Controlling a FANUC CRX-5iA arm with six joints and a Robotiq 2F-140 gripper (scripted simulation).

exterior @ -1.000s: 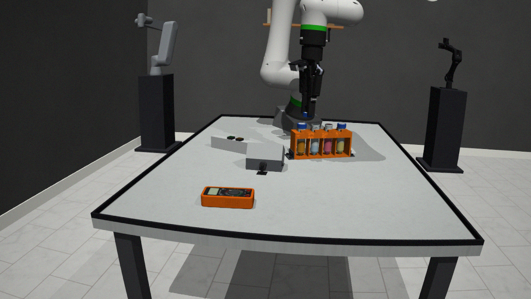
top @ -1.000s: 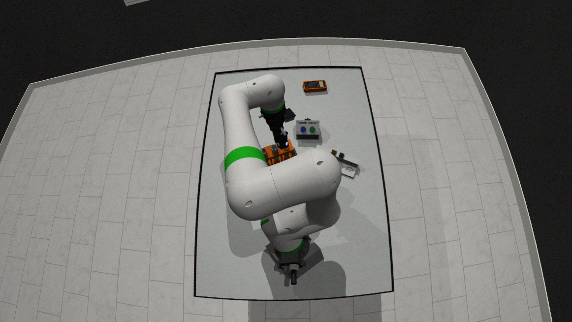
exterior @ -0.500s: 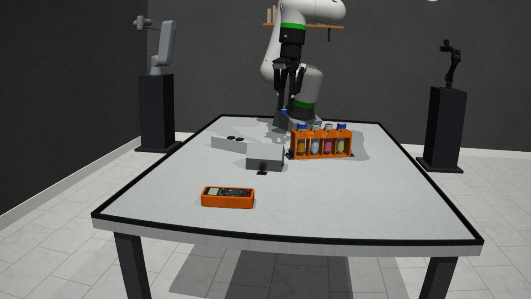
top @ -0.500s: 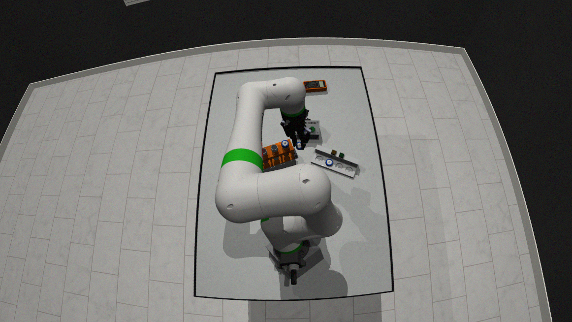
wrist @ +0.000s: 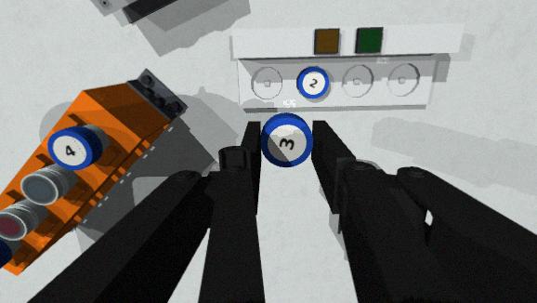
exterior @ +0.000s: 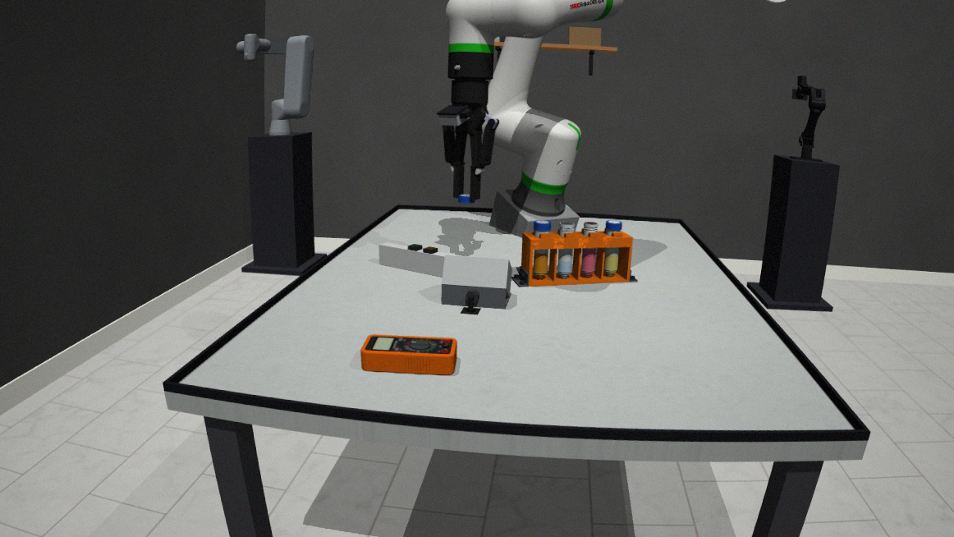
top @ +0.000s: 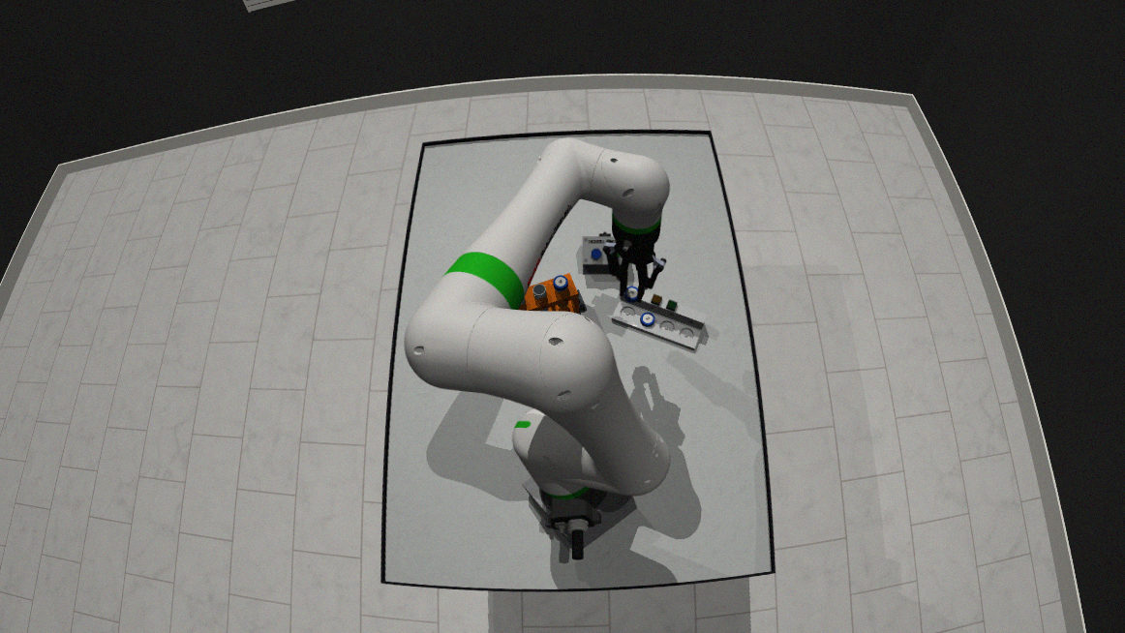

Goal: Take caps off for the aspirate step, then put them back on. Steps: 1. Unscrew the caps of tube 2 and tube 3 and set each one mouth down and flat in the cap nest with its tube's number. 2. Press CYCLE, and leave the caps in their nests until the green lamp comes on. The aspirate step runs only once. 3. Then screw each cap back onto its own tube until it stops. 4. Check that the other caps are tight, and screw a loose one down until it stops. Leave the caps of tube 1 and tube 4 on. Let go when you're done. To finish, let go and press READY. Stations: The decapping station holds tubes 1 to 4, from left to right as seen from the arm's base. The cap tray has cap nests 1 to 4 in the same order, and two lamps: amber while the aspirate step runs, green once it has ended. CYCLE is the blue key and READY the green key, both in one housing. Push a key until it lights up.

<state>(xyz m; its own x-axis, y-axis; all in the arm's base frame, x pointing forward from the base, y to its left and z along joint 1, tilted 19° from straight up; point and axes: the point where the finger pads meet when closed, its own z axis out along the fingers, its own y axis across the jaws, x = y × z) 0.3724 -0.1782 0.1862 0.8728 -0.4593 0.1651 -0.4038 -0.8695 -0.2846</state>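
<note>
The blue key is 170 mm ahead of my hand, 120 mm below it and 70 mm to the left of it. Also, from my hand: cap 3: 30 mm below; cap 4: 160 mm to the left, 70 mm below, 60 mm ahead; cap 2: 170 mm below, 50 mm to the right, 10 mm ahead.
</note>
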